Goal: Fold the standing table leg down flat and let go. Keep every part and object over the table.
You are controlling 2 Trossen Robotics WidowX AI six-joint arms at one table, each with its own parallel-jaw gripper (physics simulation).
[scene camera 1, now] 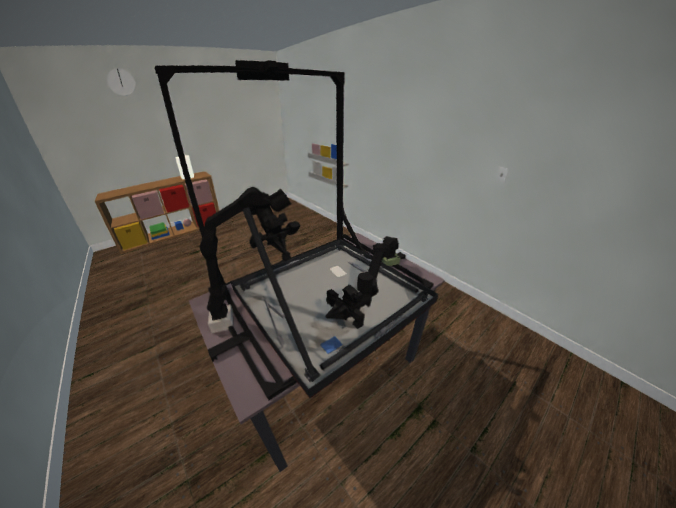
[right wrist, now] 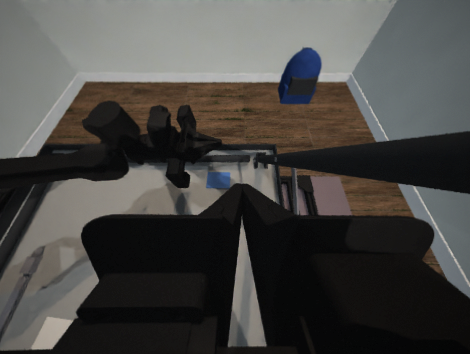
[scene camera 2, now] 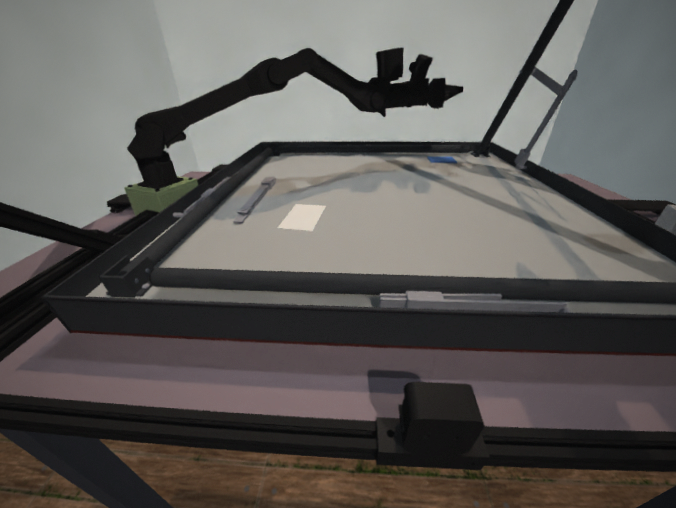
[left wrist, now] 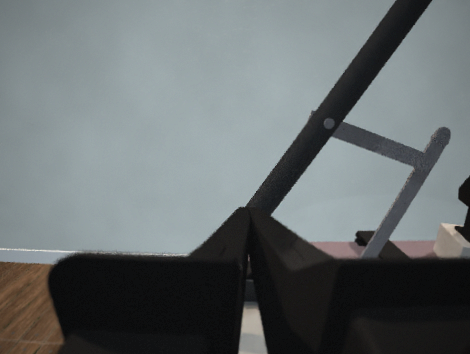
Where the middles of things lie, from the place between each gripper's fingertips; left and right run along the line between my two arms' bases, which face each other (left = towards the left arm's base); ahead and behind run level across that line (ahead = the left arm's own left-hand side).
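The white card (scene camera 2: 302,217) is 370 mm below my right gripper, 360 mm to the left of it and 260 mm behind it. With the dark table leg (scene camera 1: 286,312), I see that my right gripper is 70 mm to the left of it, 90 mm short of it and 90 mm above it.
From my left hand, the white card is 30 cm to the left, 44 cm behind and 19 cm below. My left hand is 9 cm past the dark table leg, 13 cm to the left of it and 9 cm below it.
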